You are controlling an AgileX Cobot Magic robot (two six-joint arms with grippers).
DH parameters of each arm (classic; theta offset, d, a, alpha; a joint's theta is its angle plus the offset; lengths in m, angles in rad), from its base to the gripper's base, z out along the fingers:
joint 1: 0 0.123 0 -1.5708
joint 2: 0.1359 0 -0.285 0
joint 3: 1.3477 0 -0.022 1.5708
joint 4: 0 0.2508 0 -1.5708
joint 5: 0 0 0.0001 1.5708
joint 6: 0 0.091 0 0
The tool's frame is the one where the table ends.
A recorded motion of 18 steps. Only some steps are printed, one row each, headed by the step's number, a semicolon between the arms.
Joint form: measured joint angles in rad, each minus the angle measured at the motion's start. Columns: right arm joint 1, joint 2, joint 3, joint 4, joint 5, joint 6; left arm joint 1, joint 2, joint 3, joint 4, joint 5, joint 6.
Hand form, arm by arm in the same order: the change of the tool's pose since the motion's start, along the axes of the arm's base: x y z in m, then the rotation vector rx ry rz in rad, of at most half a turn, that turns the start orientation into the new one. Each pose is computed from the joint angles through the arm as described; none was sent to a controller.
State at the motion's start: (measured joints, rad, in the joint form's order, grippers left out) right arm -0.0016 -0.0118 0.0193 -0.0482 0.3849 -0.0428; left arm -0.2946 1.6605 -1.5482 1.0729 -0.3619 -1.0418
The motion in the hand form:
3: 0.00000 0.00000 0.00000 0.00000 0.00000 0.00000; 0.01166 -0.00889 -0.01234 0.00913 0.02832 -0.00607
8: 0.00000 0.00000 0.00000 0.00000 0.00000 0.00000; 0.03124 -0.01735 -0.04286 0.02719 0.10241 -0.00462
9: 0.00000 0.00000 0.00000 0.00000 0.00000 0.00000; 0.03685 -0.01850 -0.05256 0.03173 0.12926 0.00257
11: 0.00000 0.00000 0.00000 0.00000 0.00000 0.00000; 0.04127 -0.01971 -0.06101 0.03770 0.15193 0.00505
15: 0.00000 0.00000 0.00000 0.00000 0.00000 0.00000; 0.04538 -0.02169 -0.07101 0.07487 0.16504 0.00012
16: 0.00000 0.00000 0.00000 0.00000 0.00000 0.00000; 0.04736 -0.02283 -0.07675 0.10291 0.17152 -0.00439
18: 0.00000 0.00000 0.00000 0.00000 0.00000 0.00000; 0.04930 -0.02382 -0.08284 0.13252 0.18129 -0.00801
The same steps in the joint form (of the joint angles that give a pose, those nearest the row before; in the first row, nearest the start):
3: 0.0000 0.0000 0.0000 0.0000 0.0000 0.0000; -0.0140 0.0481 -0.0226 0.0000 0.0090 0.0000
8: 0.0000 0.0000 0.0000 0.0000 0.0000 0.0000; -0.0205 0.1240 -0.0292 0.0004 0.0189 -0.0068
9: 0.0000 0.0000 0.0000 0.0000 0.0000 0.0000; -0.0205 0.1451 -0.0292 0.0012 0.0276 -0.0124
11: 0.0000 0.0000 0.0000 0.0000 0.0000 0.0000; -0.0205 0.1632 -0.0292 0.0103 0.0321 -0.0237
15: 0.0000 0.0000 0.0000 0.0000 0.0000 0.0000; -0.0205 0.1828 -0.0292 0.0562 0.0321 -0.0388
16: 0.0000 0.0000 0.0000 0.0000 0.0000 0.0000; -0.0205 0.1932 -0.0292 0.0956 0.0321 -0.0542
18: 0.0000 0.0000 0.0000 0.0000 0.0000 0.0000; -0.0205 0.2036 -0.0292 0.1439 0.0344 -0.0785

